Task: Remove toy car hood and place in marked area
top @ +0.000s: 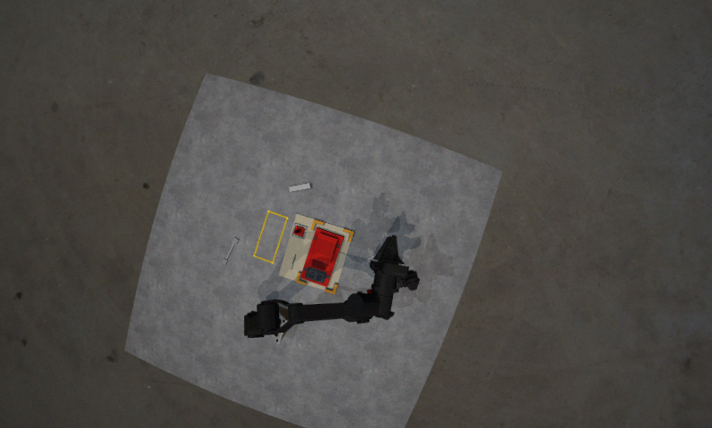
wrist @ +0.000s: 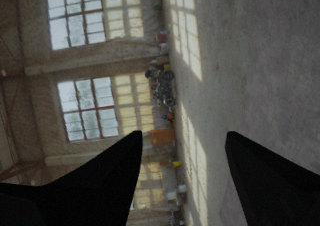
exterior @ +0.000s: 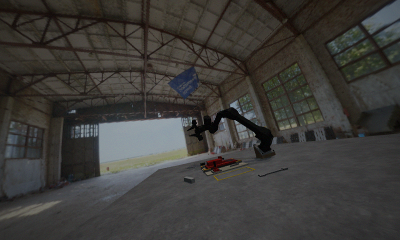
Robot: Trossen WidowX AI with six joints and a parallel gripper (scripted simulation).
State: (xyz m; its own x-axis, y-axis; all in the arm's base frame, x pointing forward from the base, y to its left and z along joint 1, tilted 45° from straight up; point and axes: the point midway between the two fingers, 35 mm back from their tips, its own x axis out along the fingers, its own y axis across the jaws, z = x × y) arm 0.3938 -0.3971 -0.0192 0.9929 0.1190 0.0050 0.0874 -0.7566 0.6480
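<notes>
The red hood is 120 mm behind my gripper tip, 190 mm to the left of it and 240 mm below it. Round my gripper tip: white bar: 70 mm ahead, 340 mm to the left, 280 mm below.
</notes>
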